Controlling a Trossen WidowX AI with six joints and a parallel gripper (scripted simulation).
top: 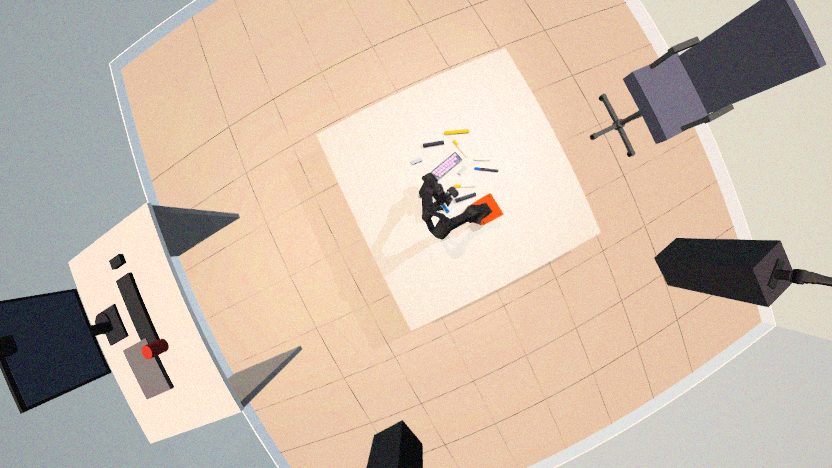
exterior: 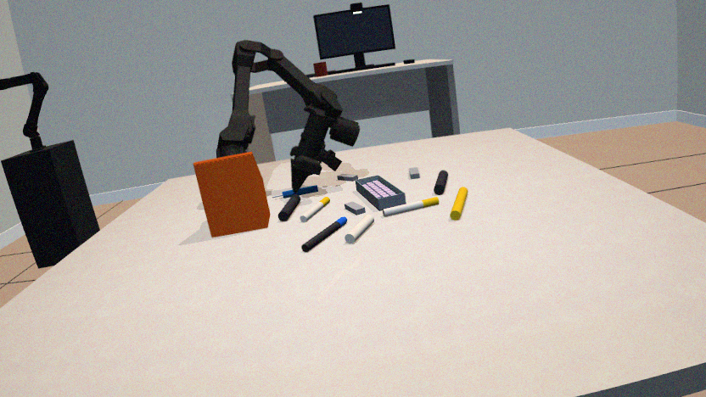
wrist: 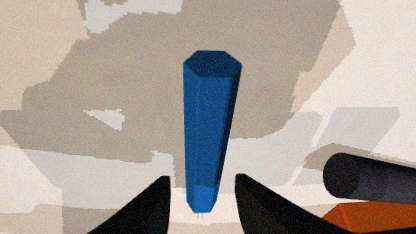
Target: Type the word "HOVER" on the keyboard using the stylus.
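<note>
Now: gripper tip 2 cm past the blue stylus and 1 cm above it. Round my gripper tip: black blue-capped pen 30 cm to the right, 7 cm ahead, 1 cm below; grey eraser 20 cm to the right, 12 cm ahead, 1 cm below; white cylinder 34 cm to the right, 11 cm ahead.
</note>
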